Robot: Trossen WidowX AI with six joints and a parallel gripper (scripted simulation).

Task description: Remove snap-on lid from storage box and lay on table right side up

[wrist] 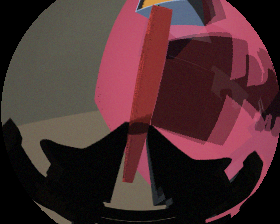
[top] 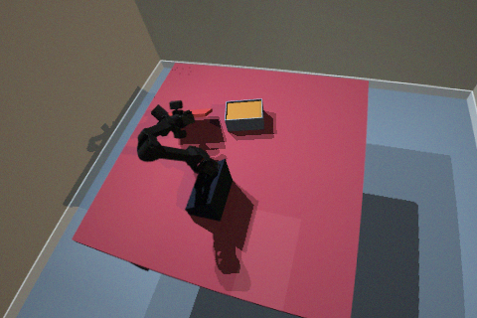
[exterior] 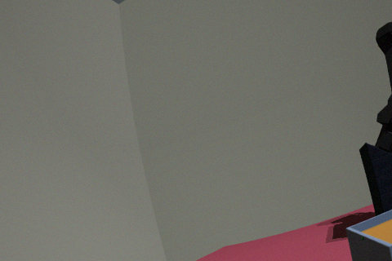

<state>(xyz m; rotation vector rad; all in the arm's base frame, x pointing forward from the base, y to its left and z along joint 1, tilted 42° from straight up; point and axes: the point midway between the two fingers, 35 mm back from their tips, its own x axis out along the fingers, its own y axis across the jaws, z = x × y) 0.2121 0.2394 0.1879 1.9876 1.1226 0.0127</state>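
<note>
Now: the red lid 60 mm ahead of my gripper tip, 50 mm below it and 20 mm to the left of it. From my gripper tip the other things lie so: storage box 260 mm to the right, 180 mm ahead, 110 mm below.
</note>
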